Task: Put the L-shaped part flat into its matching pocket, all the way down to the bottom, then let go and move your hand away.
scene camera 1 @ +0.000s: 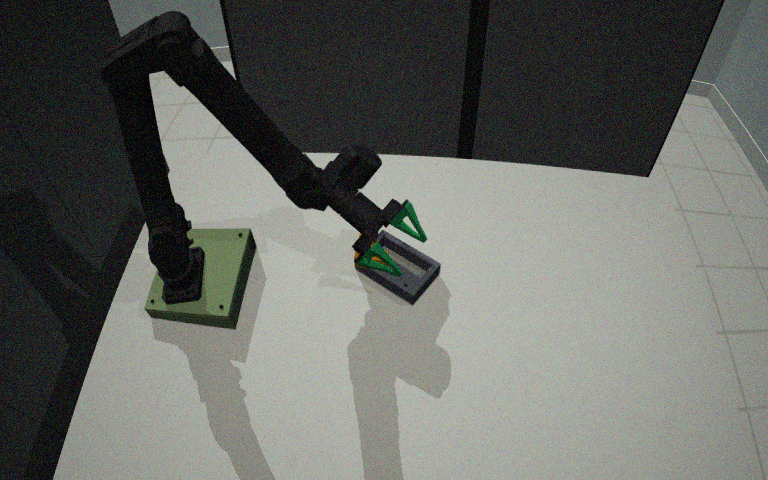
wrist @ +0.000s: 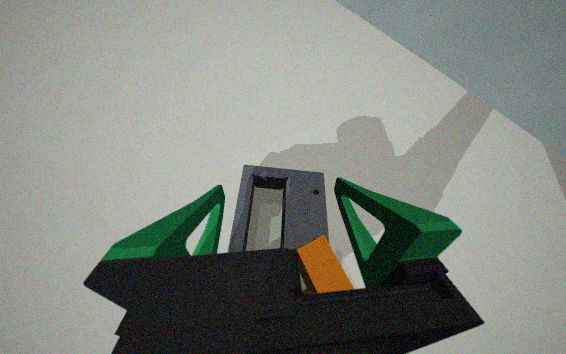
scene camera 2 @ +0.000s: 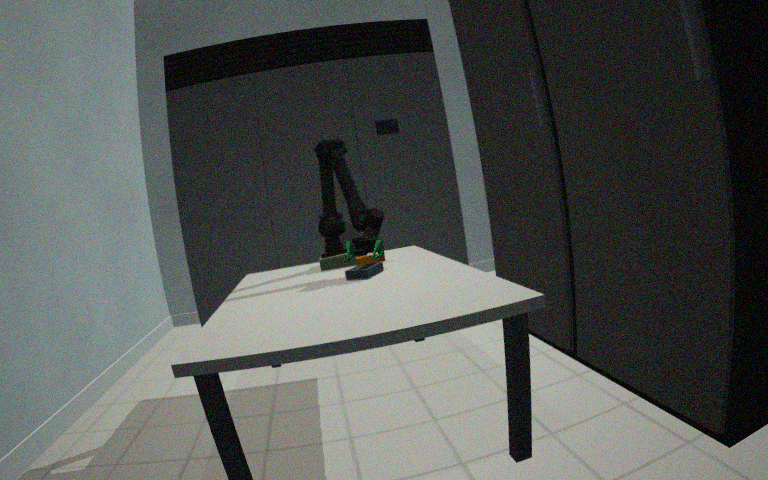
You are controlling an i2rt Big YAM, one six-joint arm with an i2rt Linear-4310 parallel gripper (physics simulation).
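Frame: origin at the arm's base, x ahead, y left, z up, level; centimetres.
Seen in the pictures: gripper, fingertip midpoint: (scene camera 1: 413, 257) (wrist: 280, 186) (scene camera 2: 360, 259); arm's base, link origin: (scene camera 1: 184, 277) (scene camera 2: 335, 254).
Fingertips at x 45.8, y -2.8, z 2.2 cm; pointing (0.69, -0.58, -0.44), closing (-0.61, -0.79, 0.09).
Note:
Offsets run from my fingertips to a thing's top centre. Level surfaces: height alone.
The L-shaped part is orange {dx -6.4, dy +6.2, dz -0.2 cm} (scene camera 1: 357, 260) (scene camera 2: 369, 260) (wrist: 325, 267). It sits high at the end of the grey block {dx -2.7, dy +1.9, dz -3.1 cm} (scene camera 1: 417, 287) (scene camera 2: 362, 274) (wrist: 305, 210) that is nearer the arm's base, not down in the pocket. Most of the part is hidden behind a finger and the gripper body, so its exact tilt and contact cannot be told. The pocket's long slot shows open in the wrist view, with pale floor inside. My gripper (scene camera 1: 413, 257) (scene camera 2: 363, 257) (wrist: 280, 186) is wide open with green fingers, above the block, one finger to each side. Nothing is between the fingertips.
The arm stands on a green base plate (scene camera 1: 229, 254) (scene camera 2: 334, 262) at the left in scene camera 1. The white table {dz -6.8 cm} (scene camera 1: 538, 339) (scene camera 2: 317, 316) carries the block. Dark cabinets (scene camera 1: 351, 73) (scene camera 2: 645, 198) stand beyond the table's edge.

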